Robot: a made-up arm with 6 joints.
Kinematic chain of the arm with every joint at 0, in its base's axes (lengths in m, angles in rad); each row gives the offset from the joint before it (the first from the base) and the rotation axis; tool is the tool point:
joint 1: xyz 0 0 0.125 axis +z
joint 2: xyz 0 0.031 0 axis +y
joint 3: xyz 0 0 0.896 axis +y
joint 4: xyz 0 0 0.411 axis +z
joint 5: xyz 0 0 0 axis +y
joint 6: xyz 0 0 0.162 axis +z
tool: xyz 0 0 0
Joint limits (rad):
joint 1: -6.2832..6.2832
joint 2: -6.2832..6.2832
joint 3: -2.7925..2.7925
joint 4: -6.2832..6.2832
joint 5: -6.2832..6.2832
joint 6: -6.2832..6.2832
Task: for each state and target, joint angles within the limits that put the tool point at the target. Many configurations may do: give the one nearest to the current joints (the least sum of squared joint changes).
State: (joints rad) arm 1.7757 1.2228 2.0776 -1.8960 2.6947 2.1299
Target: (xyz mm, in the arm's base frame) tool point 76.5 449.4 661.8
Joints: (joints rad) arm 1.4934 0.4686 2.5405 -1.7640 2.6678 2.1299
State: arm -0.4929 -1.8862 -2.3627 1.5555 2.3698 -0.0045
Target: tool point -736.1 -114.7 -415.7
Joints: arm 0.3424 -1.8793 -1.7834 1.3165 2.3807 -0.0045
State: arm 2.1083 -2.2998 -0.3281 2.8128 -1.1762 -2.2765
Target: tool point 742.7 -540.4 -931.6
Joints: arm 2.4892 -2.3988 -0.3429 2.7663 -1.0832 -2.2765
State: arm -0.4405 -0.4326 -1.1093 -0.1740 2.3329 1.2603
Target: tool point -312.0 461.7 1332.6
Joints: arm -0.9235 -0.3449 -0.6365 -0.0090 1.5568 1.2603
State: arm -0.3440 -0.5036 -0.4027 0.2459 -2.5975 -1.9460
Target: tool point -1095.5 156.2 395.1
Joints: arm -0.1373 -1.1504 -0.4026 0.2550 -2.4441 -1.9460
